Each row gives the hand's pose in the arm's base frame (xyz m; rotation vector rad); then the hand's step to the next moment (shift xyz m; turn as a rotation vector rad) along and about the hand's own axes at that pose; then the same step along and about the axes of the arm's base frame.
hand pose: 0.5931 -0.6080 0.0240 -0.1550 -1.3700 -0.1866
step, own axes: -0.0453 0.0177 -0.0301 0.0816 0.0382 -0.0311
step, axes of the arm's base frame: 0.0242 0.0126 -0.0503 0.0536 0.0270 0.0740
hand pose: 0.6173 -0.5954 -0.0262 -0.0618 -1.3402 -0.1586
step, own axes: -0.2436 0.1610 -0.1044 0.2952 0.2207 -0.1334
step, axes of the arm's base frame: 0.0713 0.1641 -0.2533 0.2266 0.1765 0.2668
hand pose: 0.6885 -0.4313 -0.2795 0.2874 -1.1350 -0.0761
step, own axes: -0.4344 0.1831 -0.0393 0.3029 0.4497 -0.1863
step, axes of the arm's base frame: -0.1643 0.2723 -0.3501 0.2580 0.4048 0.3135
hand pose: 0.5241 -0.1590 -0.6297 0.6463 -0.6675 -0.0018
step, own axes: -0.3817 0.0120 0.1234 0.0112 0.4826 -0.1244
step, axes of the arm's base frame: -0.3761 0.0181 -0.1389 -0.0155 0.4558 0.2012
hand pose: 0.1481 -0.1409 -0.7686 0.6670 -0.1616 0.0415
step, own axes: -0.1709 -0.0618 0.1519 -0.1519 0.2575 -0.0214
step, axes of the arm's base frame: -0.1837 -0.1402 0.0519 -0.1702 0.2175 0.1165
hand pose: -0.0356 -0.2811 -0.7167 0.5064 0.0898 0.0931
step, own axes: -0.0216 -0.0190 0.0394 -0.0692 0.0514 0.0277
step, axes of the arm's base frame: -0.0159 -0.0378 0.0264 -0.0690 0.0238 0.0535
